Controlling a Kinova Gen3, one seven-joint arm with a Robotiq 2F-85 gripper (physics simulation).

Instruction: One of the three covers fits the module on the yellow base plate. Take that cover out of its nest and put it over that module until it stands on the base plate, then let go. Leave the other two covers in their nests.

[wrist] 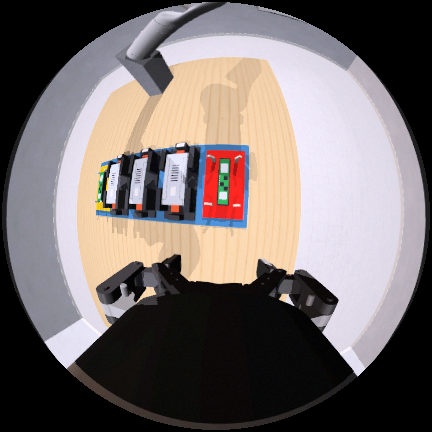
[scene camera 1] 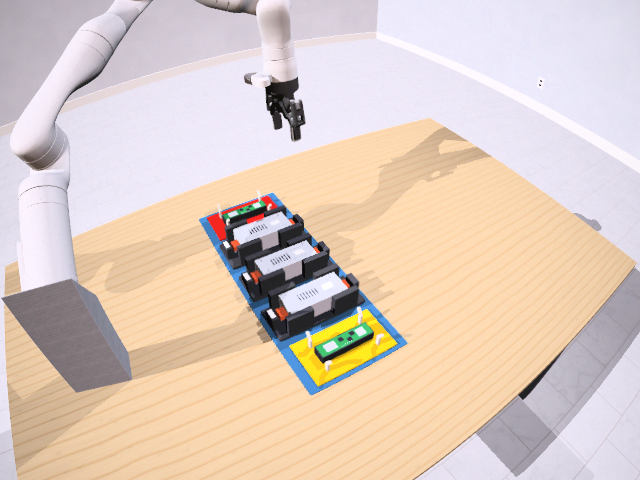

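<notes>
Three light grey covers stand in black nests in a row: one nearest the yellow base plate, a middle one, and one nearest the red plate. Each has orange parts at its ends. Their size differences are hard to tell. The green-topped module sits uncovered on the yellow base plate between white posts. My gripper is open and empty, high above the table beyond the red-plate end of the row.
A red plate with another green module and white posts lies at the row's far end. A blue board lies under everything. The arm's grey pedestal stands beside the row.
</notes>
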